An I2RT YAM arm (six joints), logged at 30 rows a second.
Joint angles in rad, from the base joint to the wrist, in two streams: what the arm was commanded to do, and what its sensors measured. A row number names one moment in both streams.
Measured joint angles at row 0: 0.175, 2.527, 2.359, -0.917, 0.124, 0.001
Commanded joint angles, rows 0 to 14: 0.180, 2.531, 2.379, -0.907, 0.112, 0.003; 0.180, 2.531, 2.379, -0.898, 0.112, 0.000; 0.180, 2.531, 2.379, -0.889, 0.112, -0.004; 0.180, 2.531, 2.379, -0.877, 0.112, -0.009; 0.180, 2.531, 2.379, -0.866, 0.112, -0.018; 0.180, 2.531, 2.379, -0.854, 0.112, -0.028; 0.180, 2.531, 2.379, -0.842, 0.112, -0.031; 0.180, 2.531, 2.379, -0.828, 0.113, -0.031; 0.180, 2.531, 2.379, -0.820, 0.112, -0.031; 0.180, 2.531, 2.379, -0.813, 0.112, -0.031; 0.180, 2.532, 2.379, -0.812, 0.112, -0.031; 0.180, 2.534, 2.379, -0.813, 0.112, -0.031; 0.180, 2.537, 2.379, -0.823, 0.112, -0.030; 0.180, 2.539, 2.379, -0.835, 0.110, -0.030; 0.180, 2.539, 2.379, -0.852, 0.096, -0.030
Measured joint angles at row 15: 0.175, 2.527, 2.359, -0.828, 0.123, -0.025
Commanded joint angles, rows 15 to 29: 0.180, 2.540, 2.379, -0.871, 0.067, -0.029; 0.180, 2.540, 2.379, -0.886, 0.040, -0.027; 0.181, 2.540, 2.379, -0.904, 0.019, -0.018; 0.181, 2.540, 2.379, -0.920, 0.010, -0.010; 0.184, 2.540, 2.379, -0.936, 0.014, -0.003; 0.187, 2.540, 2.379, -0.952, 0.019, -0.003; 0.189, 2.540, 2.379, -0.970, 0.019, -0.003; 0.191, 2.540, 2.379, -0.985, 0.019, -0.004; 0.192, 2.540, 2.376, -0.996, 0.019, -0.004; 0.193, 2.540, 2.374, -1.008, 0.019, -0.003; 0.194, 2.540, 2.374, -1.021, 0.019, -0.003; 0.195, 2.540, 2.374, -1.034, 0.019, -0.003; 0.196, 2.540, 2.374, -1.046, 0.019, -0.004; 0.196, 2.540, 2.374, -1.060, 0.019, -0.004; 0.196, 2.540, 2.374, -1.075, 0.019, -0.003
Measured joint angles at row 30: 0.187, 2.527, 2.359, -1.046, 0.038, -0.017
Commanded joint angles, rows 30 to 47: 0.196, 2.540, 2.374, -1.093, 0.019, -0.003; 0.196, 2.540, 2.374, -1.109, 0.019, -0.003; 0.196, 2.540, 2.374, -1.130, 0.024, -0.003; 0.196, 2.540, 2.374, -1.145, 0.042, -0.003; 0.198, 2.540, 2.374, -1.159, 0.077, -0.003; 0.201, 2.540, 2.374, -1.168, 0.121, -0.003; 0.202, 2.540, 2.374, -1.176, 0.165, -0.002; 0.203, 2.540, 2.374, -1.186, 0.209, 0.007; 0.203, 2.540, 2.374, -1.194, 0.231, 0.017; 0.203, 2.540, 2.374, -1.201, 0.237, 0.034; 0.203, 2.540, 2.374, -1.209, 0.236, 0.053; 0.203, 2.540, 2.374, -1.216, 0.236, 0.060; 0.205, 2.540, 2.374, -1.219, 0.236, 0.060; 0.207, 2.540, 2.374, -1.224, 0.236, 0.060; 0.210, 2.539, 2.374, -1.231, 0.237, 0.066; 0.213, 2.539, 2.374, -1.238, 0.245, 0.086; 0.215, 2.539, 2.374, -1.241, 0.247, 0.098; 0.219, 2.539, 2.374, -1.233, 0.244, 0.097
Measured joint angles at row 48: 0.200, 2.527, 2.359, -1.229, 0.220, 0.057
